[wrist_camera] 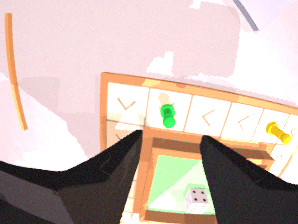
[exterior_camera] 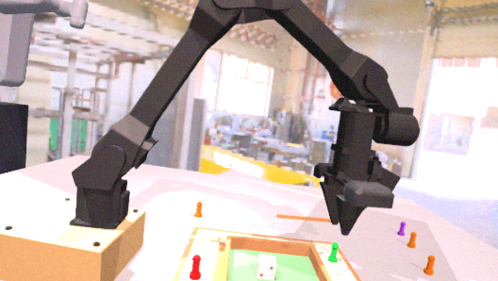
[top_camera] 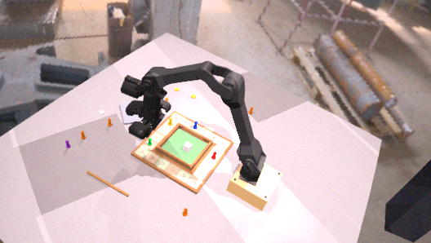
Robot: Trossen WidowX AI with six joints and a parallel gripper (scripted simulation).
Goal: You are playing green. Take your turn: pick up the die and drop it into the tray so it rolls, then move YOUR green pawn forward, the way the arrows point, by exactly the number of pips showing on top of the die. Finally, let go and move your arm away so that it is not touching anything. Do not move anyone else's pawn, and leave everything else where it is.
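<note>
My gripper tip is now 4 cm above the green pawn. The rest, counted from my gripper tip: white die (13 cm behind, 5 cm to the right, 4 cm below); then yellow pawn (2 cm behind, 13 cm to the right, 4 cm below); then grey card (16 cm ahead, 11 cm to the right, 7 cm below).
</note>
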